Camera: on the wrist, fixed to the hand. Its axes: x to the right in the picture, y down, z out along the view.
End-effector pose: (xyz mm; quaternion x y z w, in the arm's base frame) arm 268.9 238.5 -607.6 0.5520 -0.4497 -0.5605 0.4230
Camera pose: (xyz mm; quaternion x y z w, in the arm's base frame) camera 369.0 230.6 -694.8 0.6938 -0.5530 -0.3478 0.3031
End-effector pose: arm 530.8 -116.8 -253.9 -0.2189 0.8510 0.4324 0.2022
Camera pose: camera 541.3 -248.6 -268.4 -0.1818 0.9571 0.1563 0.1629
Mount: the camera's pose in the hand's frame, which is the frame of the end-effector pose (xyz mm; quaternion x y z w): 25.2 -85.0 -99.1 0.2797 0.0993 0.0160 0.9548
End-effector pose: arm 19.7 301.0 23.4 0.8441 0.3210 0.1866 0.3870
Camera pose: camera -51.7 413.2 21.9 0.9007 0.3836 0.1784 0.0985
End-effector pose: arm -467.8 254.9 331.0 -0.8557 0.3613 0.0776 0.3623
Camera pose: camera -404.9 214.2 440.9 -0.7176 0.4163 -0.1061 0.5481
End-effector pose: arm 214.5 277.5 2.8 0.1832 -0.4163 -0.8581 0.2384
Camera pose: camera 222.9 247.1 -126.4 0.3201 -0.6167 -0.6809 0.2314
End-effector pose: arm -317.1 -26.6 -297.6 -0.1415 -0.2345 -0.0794 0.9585
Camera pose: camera -271.2 -139.9 -350.0 0.1371 -0.1487 -0.0089 0.9793
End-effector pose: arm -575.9 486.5 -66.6 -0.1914 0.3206 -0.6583 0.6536
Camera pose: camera -706.9 473.7 -85.1 0.0706 0.1900 -0.7268 0.6563
